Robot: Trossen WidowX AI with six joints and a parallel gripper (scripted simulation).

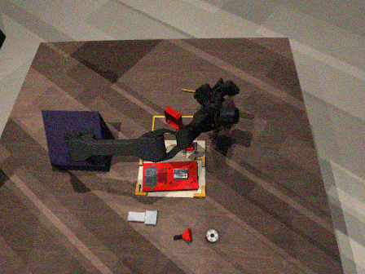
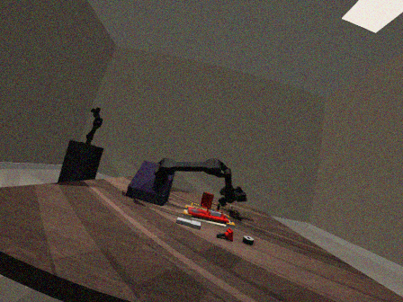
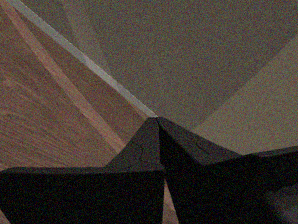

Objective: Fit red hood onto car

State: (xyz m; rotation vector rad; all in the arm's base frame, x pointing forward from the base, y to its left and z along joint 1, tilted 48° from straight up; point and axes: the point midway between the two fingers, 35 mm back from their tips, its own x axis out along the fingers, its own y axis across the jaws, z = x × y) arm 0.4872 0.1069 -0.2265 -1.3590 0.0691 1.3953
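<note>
Right now the red hood is 20 cm behind my gripper tip, 15 cm to the right of it and 5 cm below it. The rest, counted from my gripper tip: thin stick: 8 cm behind, 1 cm to the left, 10 cm below.
</note>
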